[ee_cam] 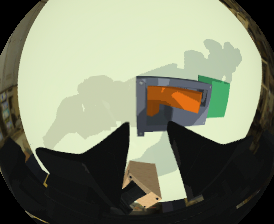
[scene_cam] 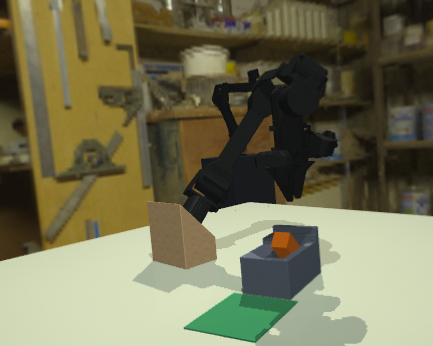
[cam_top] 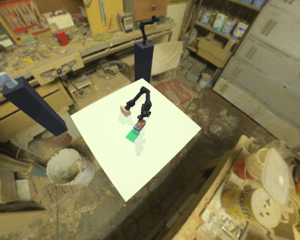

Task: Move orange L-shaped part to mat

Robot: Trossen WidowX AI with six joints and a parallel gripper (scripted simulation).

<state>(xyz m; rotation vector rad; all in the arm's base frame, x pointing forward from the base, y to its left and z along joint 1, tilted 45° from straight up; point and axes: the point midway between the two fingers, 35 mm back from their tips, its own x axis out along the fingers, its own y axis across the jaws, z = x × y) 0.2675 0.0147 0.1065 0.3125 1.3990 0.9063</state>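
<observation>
Right now the orange L-shaped part is 10 cm below my gripper tip, 4 cm to the right of it and 1 cm ahead of it. From my gripper tip the other things lie so: green mat: 21 cm to the right, 16 cm below, 8 cm ahead.
</observation>
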